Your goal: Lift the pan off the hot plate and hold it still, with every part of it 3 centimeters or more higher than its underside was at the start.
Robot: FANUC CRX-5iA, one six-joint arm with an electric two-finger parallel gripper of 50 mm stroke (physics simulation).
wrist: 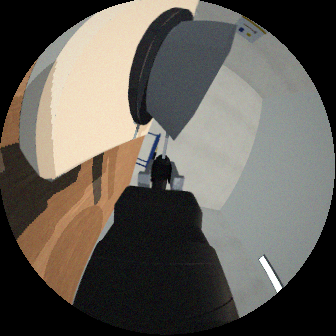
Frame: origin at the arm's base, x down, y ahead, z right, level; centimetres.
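Where they show: gripper, fingertip midpoint: [161, 166].
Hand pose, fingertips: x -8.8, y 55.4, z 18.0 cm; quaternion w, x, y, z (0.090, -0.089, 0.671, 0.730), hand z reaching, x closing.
Things, the pixels of their top centre, and the offset from my fingertips. "pt": a spot on its surface instead. Level surfaces: height alone.
- black disc, top centre: [169, 64] dy -2.4, dx +4.4, dz -14.4 cm
- large cream slab, surface spot: [92, 90] pt dy -11.3, dx +5.2, dz -6.4 cm
- brown wooden surface, surface height: dx +11.4 cm
The dark grey pan [192, 75] is in the upper middle of the wrist view, seen from its side. Its base lies against the black disc [146, 75] of the hot plate; I see no clear gap between them. A thin metal stem runs from the pan to its black handle [161, 166]. My gripper [161, 166] is shut on the handle, with one finger on each side of it. The inside of the pan does not show.
A large cream slab [92, 90] with a grey edge lies behind the black disc. A brown wooden surface [75, 240] is at the lower left. A blue frame [157, 145] shows beyond the handle. A small sign [251, 30] is at the upper right.
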